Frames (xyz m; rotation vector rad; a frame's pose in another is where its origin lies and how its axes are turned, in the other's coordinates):
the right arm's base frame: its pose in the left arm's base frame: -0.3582 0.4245 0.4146 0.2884 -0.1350 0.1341
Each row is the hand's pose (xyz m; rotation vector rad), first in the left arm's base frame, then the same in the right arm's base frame.
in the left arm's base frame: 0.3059 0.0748 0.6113 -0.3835 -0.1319 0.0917
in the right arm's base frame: 0.6428 -0.3784 0.2137 -0.6711 0.0417 0.0036
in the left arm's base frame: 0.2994 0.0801 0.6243 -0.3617 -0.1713 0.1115
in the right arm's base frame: 0.6389 -0.3689 0.2252 -0.6499 0.0038 0.0275
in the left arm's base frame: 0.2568 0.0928 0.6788 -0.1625 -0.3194 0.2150
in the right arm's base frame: 0.6068 -0.3355 0.2781 -0.4510 -0.1410 0.1374
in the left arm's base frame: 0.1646 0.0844 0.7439 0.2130 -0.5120 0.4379
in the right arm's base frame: 0.5252 -0.3117 0.3528 -0.0691 -0.3235 0.3588
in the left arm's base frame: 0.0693 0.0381 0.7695 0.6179 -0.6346 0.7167
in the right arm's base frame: 0.4303 -0.3343 0.4014 0.3502 -0.4329 0.6208
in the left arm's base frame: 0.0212 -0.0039 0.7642 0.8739 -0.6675 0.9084
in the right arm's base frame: 0.3775 -0.3684 0.4141 0.6189 -0.4586 0.7939
